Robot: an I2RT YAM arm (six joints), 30 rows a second.
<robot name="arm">
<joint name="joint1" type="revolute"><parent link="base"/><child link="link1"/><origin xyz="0.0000 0.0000 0.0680" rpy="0.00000 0.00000 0.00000"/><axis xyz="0 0 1"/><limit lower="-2.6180" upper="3.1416"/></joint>
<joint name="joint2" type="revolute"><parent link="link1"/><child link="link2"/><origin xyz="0.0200 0.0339 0.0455" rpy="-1.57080 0.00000 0.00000"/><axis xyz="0 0 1"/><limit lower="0.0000" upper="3.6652"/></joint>
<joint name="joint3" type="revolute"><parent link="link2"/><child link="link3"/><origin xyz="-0.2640 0.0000 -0.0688" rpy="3.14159 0.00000 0.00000"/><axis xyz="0 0 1"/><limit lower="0.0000" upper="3.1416"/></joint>
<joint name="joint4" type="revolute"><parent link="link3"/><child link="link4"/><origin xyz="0.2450 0.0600 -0.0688" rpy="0.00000 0.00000 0.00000"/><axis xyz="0 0 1"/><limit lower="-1.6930" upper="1.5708"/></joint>
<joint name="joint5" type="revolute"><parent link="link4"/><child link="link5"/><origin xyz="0.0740 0.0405 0.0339" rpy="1.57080 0.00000 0.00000"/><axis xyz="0 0 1"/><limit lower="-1.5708" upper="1.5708"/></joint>
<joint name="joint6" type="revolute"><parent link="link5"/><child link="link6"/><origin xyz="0.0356 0.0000 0.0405" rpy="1.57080 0.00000 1.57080"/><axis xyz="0 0 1"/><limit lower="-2.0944" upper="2.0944"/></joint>
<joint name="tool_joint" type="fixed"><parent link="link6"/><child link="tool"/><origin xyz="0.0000 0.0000 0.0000" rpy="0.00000 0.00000 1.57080"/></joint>
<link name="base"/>
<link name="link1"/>
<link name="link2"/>
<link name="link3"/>
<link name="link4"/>
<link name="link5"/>
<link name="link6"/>
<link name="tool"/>
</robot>
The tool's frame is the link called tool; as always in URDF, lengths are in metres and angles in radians.
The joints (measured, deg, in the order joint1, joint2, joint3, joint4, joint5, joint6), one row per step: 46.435, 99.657, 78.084, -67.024, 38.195, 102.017; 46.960, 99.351, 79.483, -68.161, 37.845, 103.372; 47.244, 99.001, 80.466, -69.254, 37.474, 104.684; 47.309, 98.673, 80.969, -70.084, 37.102, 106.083; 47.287, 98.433, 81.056, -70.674, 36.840, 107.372; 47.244, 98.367, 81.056, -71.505, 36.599, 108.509; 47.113, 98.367, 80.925, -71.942, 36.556, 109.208; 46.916, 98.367, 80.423, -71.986, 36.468, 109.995; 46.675, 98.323, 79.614, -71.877, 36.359, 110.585; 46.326, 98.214, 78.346, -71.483, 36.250, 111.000; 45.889, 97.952, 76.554, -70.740, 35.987, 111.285; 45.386, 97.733, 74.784, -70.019, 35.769, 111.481; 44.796, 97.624, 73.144, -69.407, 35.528, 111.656; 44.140, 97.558, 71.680, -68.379, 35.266, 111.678; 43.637, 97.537, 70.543, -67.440, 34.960, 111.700; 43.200, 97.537, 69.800, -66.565, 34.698, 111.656; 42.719, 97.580, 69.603, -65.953, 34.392, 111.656
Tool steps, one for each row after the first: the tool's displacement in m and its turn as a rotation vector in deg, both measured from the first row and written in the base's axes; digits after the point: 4 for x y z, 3 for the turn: -0.0017, 0.0026, 0.0076, 1.282, -0.684, -0.532; -0.0034, 0.0035, 0.0136, 2.321, -1.098, -1.274; -0.0046, 0.0030, 0.0173, 3.219, -1.380, -2.310; -0.0056, 0.0019, 0.0188, 3.788, -1.525, -3.355; -0.0066, 0.0006, 0.0190, 3.886, -1.300, -4.312; -0.0068, -0.0007, 0.0184, 3.797, -1.185, -5.007; -0.0069, -0.0023, 0.0161, 3.790, -1.093, -5.839; -0.0072, -0.0044, 0.0128, 3.619, -0.837, -6.563; -0.0076, -0.0074, 0.0078, 3.284, -0.445, -7.259; -0.0085, -0.0115, 0.0012, 2.975, 0.132, -7.951; -0.0093, -0.0159, -0.0055, 2.567, 0.739, -8.639; -0.0097, -0.0205, -0.0120, 2.102, 1.430, -9.404; -0.0091, -0.0245, -0.0180, 2.011, 1.849, -10.105; -0.0087, -0.0274, -0.0229, 2.096, 2.177, -10.654; -0.0077, -0.0294, -0.0262, 2.359, 2.298, -11.072; -0.0058, -0.0308, -0.0274, 2.851, 2.270, -11.564
